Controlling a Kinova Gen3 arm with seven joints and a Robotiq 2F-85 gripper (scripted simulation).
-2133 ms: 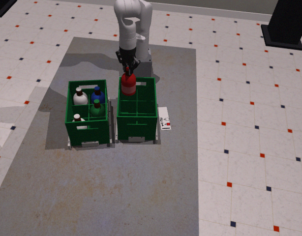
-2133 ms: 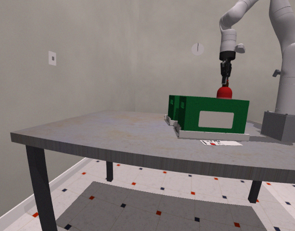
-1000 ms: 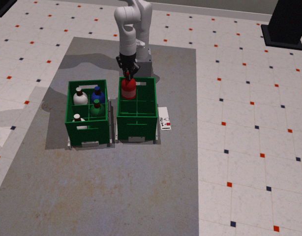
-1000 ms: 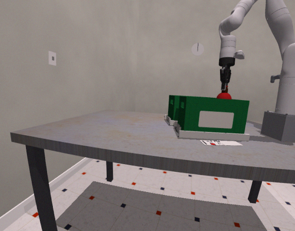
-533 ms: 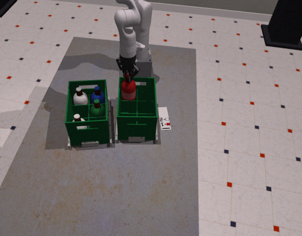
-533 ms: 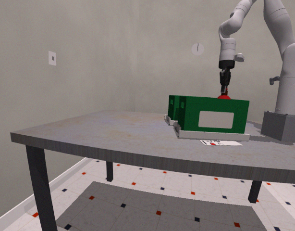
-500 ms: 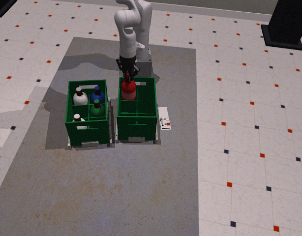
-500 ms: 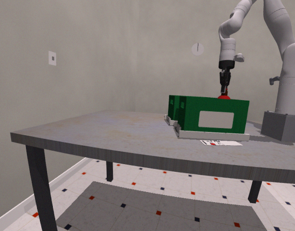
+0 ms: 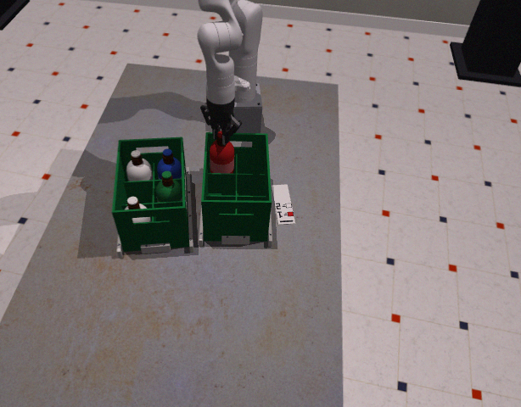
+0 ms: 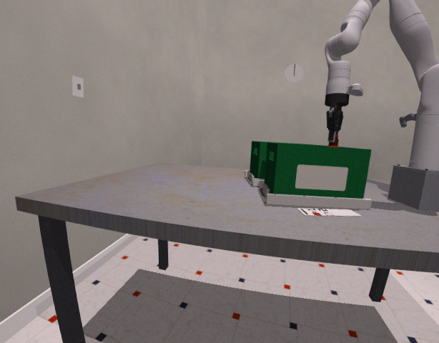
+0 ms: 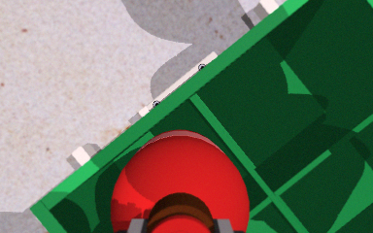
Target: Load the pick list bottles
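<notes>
The red-label bottle is 70 mm below my hand. From my hand the other things lie so: green bottle (130 mm to the right, 130 mm ahead, 120 mm below); then blue bottle (150 mm to the right, 120 mm below, 50 mm ahead); then pick list (210 mm below, 200 mm to the left, 50 mm ahead).
</notes>
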